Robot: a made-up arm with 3 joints. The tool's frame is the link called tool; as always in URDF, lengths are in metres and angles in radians.
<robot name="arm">
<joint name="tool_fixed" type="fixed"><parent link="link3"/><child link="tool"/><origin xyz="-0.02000 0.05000 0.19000" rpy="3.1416 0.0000 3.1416"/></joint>
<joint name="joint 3" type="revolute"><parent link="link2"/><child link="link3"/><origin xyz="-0.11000 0.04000 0.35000" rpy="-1.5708 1.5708 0.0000"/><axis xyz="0 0 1"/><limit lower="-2.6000" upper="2.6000" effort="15" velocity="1.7"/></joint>
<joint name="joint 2" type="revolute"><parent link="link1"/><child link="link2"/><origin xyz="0.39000 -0.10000 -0.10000" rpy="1.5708 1.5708 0.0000"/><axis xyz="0 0 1"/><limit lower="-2.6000" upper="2.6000" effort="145" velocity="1.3"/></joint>
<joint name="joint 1" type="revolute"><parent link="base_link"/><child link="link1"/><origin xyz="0.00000 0.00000 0.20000" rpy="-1.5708 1.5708 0.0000"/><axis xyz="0 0 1"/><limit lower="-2.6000" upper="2.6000" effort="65" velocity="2.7"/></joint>
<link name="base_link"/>
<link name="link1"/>
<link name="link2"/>
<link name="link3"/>
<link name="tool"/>
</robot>
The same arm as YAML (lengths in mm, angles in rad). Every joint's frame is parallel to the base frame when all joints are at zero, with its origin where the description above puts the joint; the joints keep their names.
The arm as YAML. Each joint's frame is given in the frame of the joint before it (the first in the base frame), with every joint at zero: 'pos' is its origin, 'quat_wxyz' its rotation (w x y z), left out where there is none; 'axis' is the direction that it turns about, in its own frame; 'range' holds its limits. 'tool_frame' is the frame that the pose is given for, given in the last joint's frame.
length_unit: mm
angle_unit: rad
joints:
  - joint: joint 1
    pos: [0.0, 0.0, 200.0]
    axis: [0.0, 1.0, 0.0]
    range: [-2.6, 2.6]
  - joint: joint 2
    pos: [100.0, -100.0, -390.0]
    axis: [1.0, 0.0, 0.0]
    range: [-2.6, 2.6]
  - joint: joint 3
    pos: [350.0, 110.0, -40.0]
    axis: [0.0, 0.0, -1.0]
    range: [-2.6, 2.6]
tool_frame:
  pos: [20.0, 50.0, -190.0]
  quat_wxyz: [1.0, 0.000004, 0.0, -0.000004]

